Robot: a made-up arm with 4 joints.
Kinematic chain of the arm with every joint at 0, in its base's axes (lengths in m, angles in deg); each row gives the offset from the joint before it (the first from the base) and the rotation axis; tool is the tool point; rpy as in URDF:
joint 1: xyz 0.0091 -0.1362 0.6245 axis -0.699 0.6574 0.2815
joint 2: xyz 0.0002 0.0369 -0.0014 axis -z
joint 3: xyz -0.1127 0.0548 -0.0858 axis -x
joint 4: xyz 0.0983 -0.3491 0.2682 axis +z
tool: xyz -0.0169 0.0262 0.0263 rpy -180 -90 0
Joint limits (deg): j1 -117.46..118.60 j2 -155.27..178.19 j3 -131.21..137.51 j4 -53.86..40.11
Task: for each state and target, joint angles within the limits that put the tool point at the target. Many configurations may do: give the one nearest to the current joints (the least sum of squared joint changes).
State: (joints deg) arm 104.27 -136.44 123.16 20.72
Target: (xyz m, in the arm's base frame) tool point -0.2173 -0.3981 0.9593
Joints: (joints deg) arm 56.17 -123.00 137.02 13.61
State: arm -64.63 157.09 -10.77 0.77
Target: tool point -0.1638 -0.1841 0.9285
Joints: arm -56.90 178.19 23.39 2.79
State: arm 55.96 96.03 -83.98 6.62
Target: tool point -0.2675 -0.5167 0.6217
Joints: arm 66.43 44.89 -92.14 1.42
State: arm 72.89 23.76 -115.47 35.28
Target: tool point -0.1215 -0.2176 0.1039
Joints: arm 26.31 66.09 -131.21 29.93
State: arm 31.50 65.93 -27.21 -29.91
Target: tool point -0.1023 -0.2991 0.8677
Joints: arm 13.74 32.05 -2.68 -34.76
